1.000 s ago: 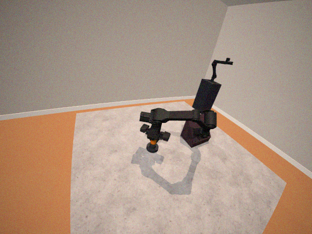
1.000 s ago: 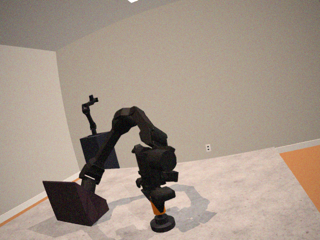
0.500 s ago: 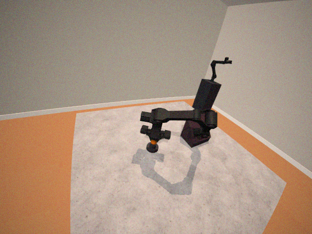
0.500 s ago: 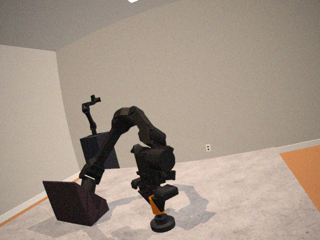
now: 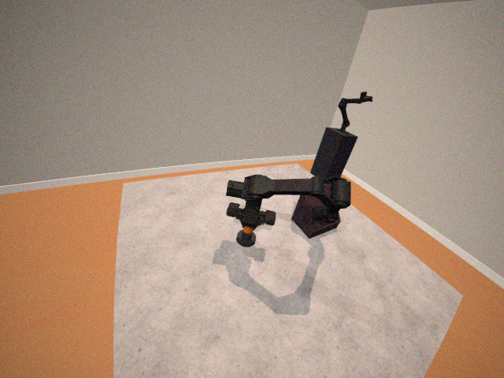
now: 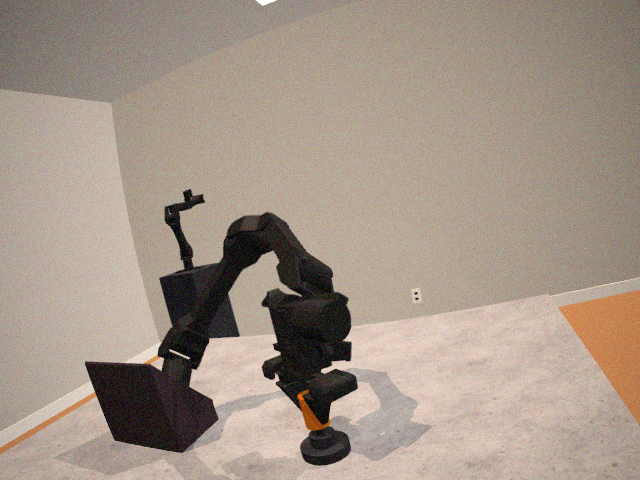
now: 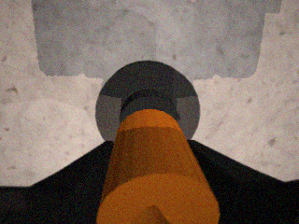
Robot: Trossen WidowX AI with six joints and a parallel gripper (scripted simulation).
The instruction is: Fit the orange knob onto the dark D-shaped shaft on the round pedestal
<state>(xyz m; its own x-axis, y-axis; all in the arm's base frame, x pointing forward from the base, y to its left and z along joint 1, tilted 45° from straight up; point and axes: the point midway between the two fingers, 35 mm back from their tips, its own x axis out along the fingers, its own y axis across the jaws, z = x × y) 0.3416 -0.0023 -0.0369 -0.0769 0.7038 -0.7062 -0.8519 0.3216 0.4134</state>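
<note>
Now: the orange knob 20 mm above my gripper tip. Round my gripper tip: round pedestal 40 mm below.
</note>
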